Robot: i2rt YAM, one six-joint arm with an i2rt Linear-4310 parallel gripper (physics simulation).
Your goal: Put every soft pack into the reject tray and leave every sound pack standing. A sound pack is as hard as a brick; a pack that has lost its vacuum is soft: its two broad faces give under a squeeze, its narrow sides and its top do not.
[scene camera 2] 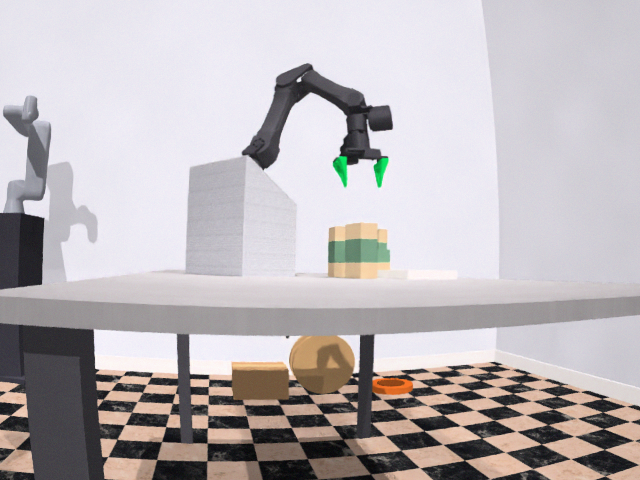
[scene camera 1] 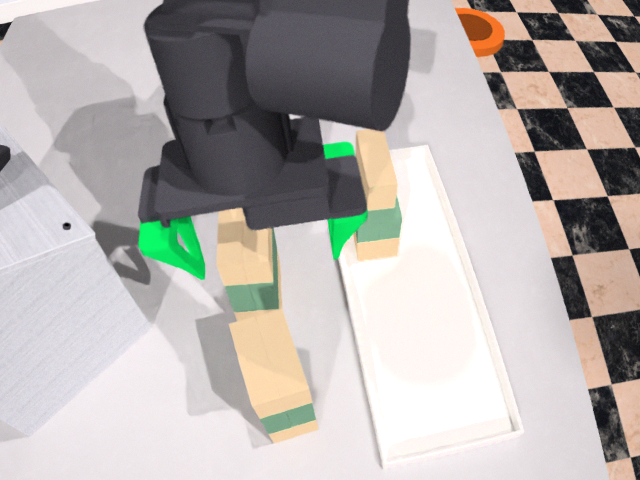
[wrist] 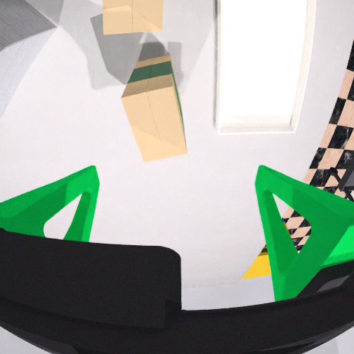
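Where they show: gripper, between the fingertips: (scene camera 2: 362,187) (scene camera 1: 267,262); arm's base, origin of its link: (scene camera 2: 242,185).
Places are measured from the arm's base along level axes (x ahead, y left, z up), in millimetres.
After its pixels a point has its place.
My gripper (scene camera 1: 269,267) {x 325, y -47, z -4 mm} (scene camera 2: 362,186) {x 325, y -47, z -4 mm} (wrist: 176,174) is open and empty, high above the pack tops. The front tan pack with a green band (scene camera 1: 273,361) {x 322, y -84, z -107 mm} (scene camera 2: 361,250) {x 311, y -124, z -176 mm} (wrist: 155,117) stands on the table. A second pack (scene camera 1: 248,258) {x 287, y 17, z -107 mm} (scene camera 2: 337,251) {x 265, y 9, z -176 mm} (wrist: 132,17) stands behind it, partly hidden by the arm in scene camera 1. A third pack (scene camera 1: 382,224) {x 414, y 107, z -172 mm} is upright in the back part of the white reject tray (scene camera 1: 426,418) {x 469, y -90, z -243 mm} (scene camera 2: 431,274) {x 493, y -130, z -234 mm} (wrist: 255,126). A low green part beside the packs in scene camera 2 is too small to identify. Softness cannot be seen.
The grey pedestal block (scene camera 1: 77,320) {x 112, y -48, z -136 mm} (scene camera 2: 217,222) {x -52, y -93, z -112 mm} (wrist: 22,55) stands left of the packs and bears the arm. The tray lies right of the packs, near the table's right edge. An orange ring (scene camera 1: 493,47) (scene camera 2: 392,391) lies on the floor.
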